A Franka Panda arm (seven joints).
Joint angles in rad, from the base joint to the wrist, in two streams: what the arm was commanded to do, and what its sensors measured. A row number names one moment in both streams.
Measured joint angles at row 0: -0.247 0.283 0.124 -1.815 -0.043 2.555 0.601
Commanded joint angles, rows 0 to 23: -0.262 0.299 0.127 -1.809 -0.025 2.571 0.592; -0.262 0.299 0.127 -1.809 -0.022 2.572 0.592; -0.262 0.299 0.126 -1.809 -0.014 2.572 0.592; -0.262 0.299 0.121 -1.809 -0.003 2.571 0.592; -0.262 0.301 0.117 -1.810 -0.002 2.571 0.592; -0.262 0.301 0.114 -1.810 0.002 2.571 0.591; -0.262 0.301 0.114 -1.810 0.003 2.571 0.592; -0.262 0.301 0.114 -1.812 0.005 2.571 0.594; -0.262 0.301 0.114 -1.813 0.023 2.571 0.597; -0.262 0.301 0.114 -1.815 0.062 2.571 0.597; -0.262 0.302 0.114 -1.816 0.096 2.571 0.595; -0.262 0.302 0.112 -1.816 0.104 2.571 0.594; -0.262 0.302 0.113 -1.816 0.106 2.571 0.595; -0.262 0.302 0.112 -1.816 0.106 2.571 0.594; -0.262 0.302 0.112 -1.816 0.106 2.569 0.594; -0.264 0.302 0.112 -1.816 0.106 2.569 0.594; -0.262 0.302 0.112 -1.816 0.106 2.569 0.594; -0.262 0.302 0.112 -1.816 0.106 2.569 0.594; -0.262 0.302 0.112 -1.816 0.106 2.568 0.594; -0.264 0.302 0.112 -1.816 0.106 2.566 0.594; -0.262 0.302 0.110 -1.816 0.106 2.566 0.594; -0.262 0.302 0.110 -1.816 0.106 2.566 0.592; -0.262 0.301 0.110 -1.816 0.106 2.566 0.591; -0.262 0.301 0.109 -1.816 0.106 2.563 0.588
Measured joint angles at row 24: -0.263 0.303 0.111 -1.815 0.086 2.556 0.602
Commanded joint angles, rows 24 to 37: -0.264 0.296 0.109 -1.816 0.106 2.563 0.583; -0.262 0.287 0.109 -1.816 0.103 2.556 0.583; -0.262 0.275 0.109 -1.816 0.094 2.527 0.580; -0.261 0.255 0.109 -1.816 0.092 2.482 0.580; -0.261 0.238 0.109 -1.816 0.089 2.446 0.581; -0.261 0.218 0.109 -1.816 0.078 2.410 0.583; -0.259 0.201 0.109 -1.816 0.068 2.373 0.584; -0.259 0.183 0.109 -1.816 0.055 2.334 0.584; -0.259 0.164 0.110 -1.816 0.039 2.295 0.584; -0.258 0.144 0.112 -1.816 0.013 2.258 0.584; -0.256 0.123 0.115 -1.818 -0.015 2.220 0.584; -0.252 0.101 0.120 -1.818 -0.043 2.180 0.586; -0.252 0.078 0.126 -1.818 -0.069 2.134 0.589; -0.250 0.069 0.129 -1.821 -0.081 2.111 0.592
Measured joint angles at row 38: -0.255 0.140 0.114 -1.806 -0.013 2.224 0.598
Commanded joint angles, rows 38 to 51: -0.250 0.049 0.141 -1.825 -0.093 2.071 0.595; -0.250 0.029 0.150 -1.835 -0.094 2.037 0.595; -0.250 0.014 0.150 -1.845 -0.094 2.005 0.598; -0.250 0.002 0.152 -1.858 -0.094 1.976 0.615; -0.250 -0.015 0.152 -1.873 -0.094 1.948 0.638; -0.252 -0.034 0.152 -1.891 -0.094 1.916 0.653; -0.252 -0.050 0.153 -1.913 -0.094 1.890 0.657; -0.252 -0.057 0.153 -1.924 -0.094 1.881 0.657; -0.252 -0.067 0.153 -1.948 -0.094 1.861 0.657; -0.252 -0.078 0.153 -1.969 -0.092 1.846 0.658; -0.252 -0.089 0.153 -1.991 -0.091 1.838 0.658; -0.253 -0.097 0.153 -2.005 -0.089 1.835 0.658; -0.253 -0.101 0.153 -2.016 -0.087 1.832 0.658; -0.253 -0.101 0.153 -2.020 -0.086 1.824 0.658
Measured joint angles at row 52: -0.244 -0.058 0.143 -1.966 -0.074 1.848 0.636
